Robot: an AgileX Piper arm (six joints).
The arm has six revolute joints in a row. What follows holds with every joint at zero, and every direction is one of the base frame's.
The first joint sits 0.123 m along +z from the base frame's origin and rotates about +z.
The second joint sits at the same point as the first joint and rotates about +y.
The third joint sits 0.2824 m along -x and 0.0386 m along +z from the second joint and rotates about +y.
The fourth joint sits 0.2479 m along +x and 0.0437 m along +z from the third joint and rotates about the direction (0.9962, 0, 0.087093).
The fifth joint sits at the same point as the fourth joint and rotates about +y.
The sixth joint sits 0.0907 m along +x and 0.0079 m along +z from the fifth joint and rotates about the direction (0.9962, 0, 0.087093).
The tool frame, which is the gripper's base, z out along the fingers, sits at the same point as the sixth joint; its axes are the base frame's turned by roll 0, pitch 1.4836 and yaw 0 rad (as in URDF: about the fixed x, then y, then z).
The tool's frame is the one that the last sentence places.
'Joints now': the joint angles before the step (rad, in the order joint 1, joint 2, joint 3, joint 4, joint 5, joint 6). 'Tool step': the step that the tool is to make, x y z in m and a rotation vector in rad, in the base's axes. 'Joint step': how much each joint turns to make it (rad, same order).
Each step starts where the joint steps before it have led.
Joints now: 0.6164 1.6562 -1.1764 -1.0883 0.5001 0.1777
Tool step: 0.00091 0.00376 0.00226 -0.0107 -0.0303 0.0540
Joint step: 0.0005 0.0000 -0.0001 -0.0428 -0.0435 -0.0022
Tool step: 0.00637 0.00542 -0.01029 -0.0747 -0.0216 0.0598
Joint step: 0.0000 0.0371 -0.0009 -0.0912 -0.0276 0.0000
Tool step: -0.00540 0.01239 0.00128 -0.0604 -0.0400 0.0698
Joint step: 0.0371 0.0034 0.0000 -0.0793 0.0005 -0.0001
